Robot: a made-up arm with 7 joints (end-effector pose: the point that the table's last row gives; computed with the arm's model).
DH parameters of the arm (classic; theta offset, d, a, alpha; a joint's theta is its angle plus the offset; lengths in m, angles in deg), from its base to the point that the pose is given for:
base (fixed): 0 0 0 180
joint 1: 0 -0.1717 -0.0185 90
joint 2: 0 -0.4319 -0.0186 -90
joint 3: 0 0.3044 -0.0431 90
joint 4: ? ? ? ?
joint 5: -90 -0.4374 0.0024 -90
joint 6: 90 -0.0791 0.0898 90
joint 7: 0 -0.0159 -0.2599 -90
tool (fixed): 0 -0.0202 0 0
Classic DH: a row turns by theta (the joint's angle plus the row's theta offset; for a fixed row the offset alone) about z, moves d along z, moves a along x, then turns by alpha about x.
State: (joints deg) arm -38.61 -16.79 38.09 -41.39 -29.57 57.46 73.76
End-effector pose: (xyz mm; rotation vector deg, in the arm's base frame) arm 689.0 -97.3 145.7 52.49 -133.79 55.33
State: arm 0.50 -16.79 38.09 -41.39 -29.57 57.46 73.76
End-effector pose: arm 473.2 -510.1 145.7 4.44 -136.25 38.17
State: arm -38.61 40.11 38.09 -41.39 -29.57 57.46 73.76
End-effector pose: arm 495.9 -251.4 -258.2 46.99 -73.56 57.61
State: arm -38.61 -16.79 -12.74 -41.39 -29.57 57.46 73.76
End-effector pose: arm 345.8 145.8 110.5 106.05 -108.30 91.43
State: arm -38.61 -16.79 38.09 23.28 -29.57 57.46 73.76
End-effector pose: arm 659.9 -4.7 -370.1 71.76 -74.12 20.65
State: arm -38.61 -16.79 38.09 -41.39 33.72 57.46 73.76
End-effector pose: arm 720.6 -440.1 68.2 -16.54 -102.49 60.91
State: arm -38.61 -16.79 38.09 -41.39 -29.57 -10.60 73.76
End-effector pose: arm 720.9 -125.6 158.6 41.21 -120.32 -28.71
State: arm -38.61 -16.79 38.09 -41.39 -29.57 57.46 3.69
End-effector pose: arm 547.5 -350.1 70.6 9.16 -72.83 61.63
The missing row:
joint 4: -90 0.0445 0.063 90
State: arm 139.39 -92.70 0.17 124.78 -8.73 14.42 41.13
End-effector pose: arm -590.8 -37.7 -228.0 -5.05 -23.06 -131.52
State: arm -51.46 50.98 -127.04 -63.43 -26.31 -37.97 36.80
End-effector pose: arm 134.7 -439.7 411.2 99.12 77.94 45.32
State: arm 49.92 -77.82 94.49 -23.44 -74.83 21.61 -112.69
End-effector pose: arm -743.2 -437.5 45.2 19.69 -56.18 -19.92
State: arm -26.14 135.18 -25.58 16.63 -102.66 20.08 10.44
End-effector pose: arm -233.2 -282.7 328.7 31.71 100.36 -95.60
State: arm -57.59 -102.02 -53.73 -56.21 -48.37 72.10 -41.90
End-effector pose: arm 266.9 -266.4 297.8 51.93 117.14 -63.86
